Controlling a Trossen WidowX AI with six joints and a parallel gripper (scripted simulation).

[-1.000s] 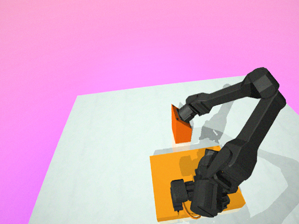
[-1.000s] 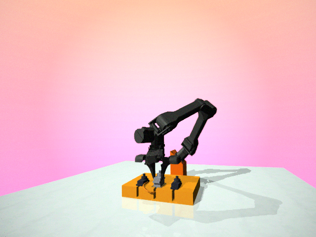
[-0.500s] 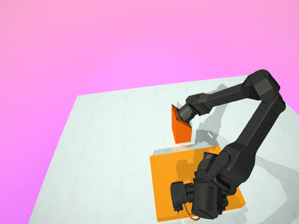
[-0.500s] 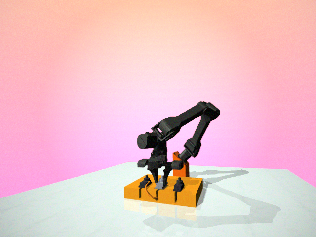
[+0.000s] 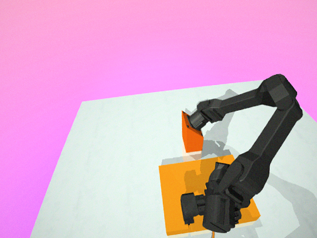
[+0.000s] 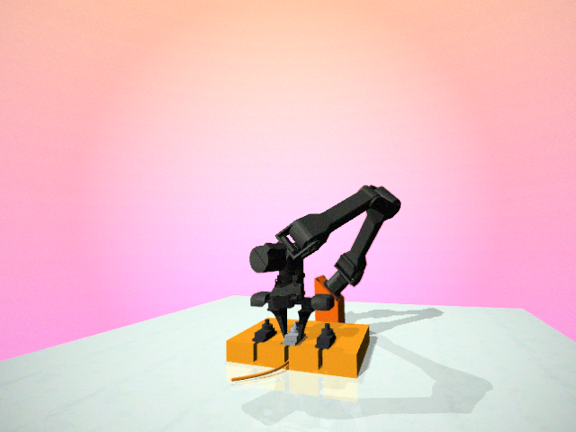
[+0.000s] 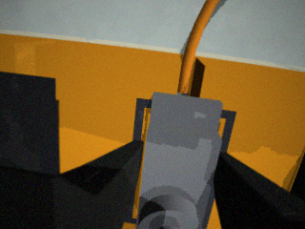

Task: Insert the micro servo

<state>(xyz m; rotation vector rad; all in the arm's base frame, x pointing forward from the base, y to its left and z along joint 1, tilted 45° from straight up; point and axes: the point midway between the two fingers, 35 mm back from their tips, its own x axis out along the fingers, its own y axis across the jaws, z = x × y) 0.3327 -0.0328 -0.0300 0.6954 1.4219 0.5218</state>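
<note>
The orange deck lies 12 cm behind my gripper tip, 3 cm below it and 1 cm to the left of it.
</note>
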